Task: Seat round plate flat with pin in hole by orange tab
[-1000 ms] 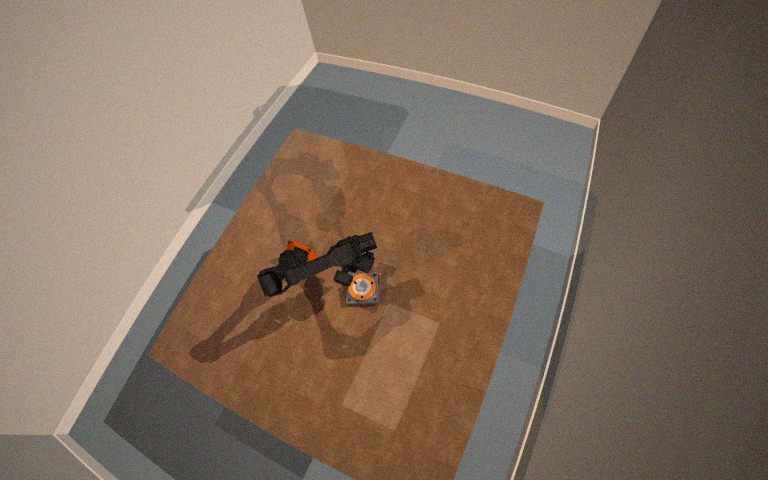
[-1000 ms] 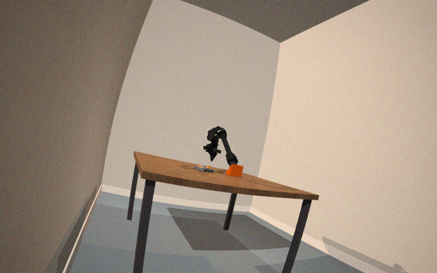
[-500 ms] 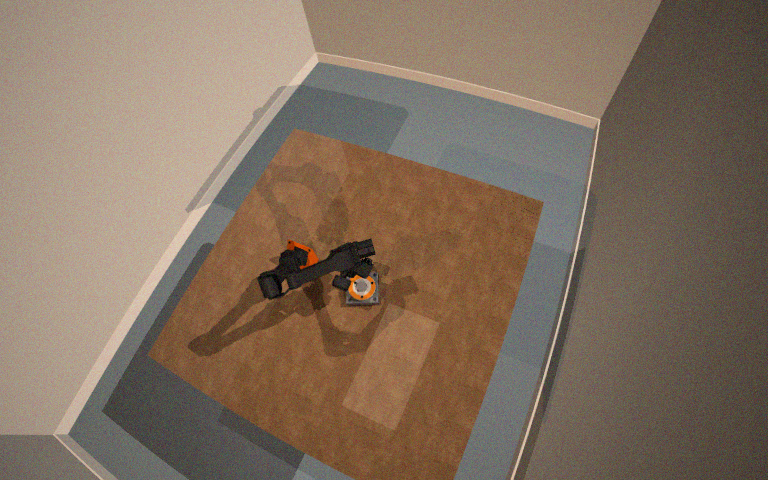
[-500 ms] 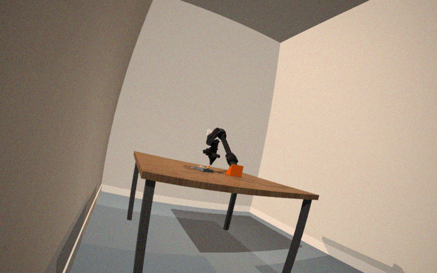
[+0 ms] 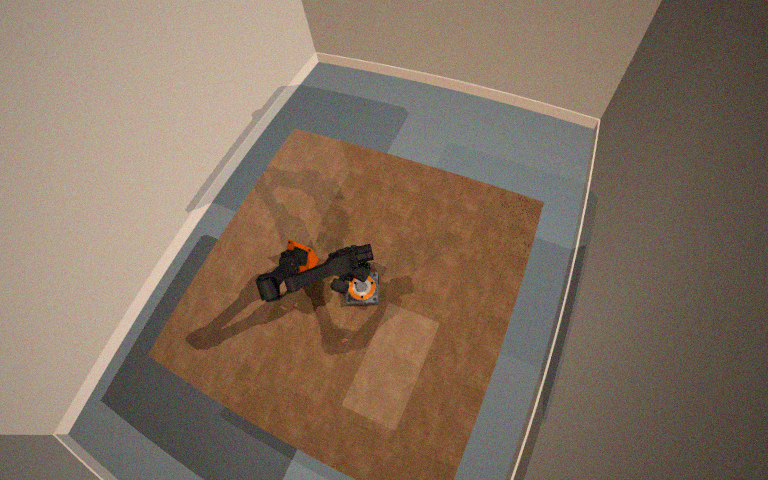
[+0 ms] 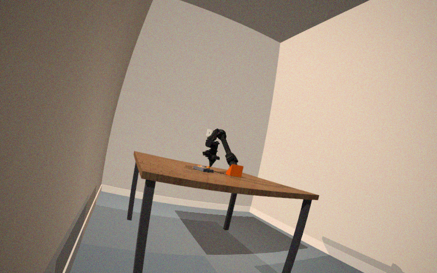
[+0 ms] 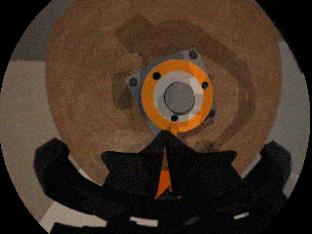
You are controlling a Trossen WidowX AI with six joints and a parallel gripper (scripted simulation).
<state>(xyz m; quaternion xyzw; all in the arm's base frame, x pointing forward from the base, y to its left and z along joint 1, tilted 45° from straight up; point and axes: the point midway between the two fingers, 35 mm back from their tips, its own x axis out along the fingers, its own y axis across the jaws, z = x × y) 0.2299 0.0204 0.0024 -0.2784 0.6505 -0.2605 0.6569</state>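
My gripper tip is now 50 mm short of the base, 20 mm to the left of it and 20 mm above it.
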